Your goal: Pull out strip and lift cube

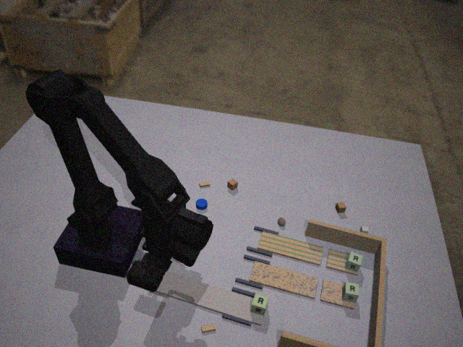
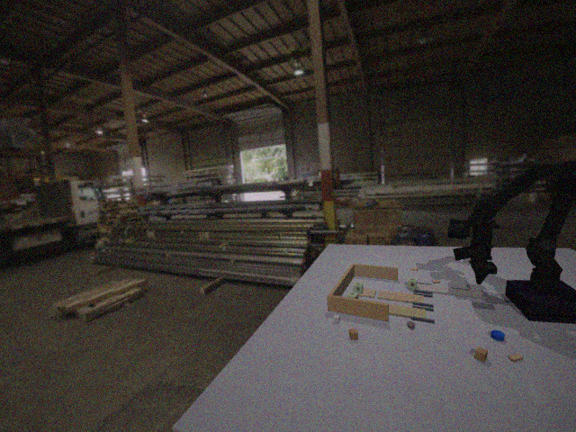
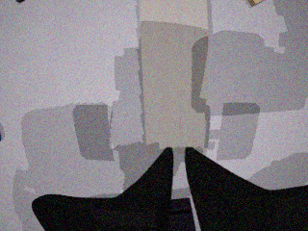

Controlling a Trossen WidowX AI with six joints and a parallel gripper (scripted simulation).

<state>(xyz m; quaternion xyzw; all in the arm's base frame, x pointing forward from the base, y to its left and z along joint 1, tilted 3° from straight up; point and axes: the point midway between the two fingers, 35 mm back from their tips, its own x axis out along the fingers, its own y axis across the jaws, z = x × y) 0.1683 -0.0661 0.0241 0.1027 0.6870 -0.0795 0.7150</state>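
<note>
Now: the wood chip 11 cm ahead of my gripper tip, 10 cm to the right of it and 4 cm below it. The rest, counted from my gripper tip: blue disc: 6 cm ahead, 25 cm to the left, 4 cm below; then grey pebble: 27 cm ahead, 21 cm to the left, 3 cm below; then white cube: 48 cm ahead, 20 cm to the left, 3 cm below.
</note>
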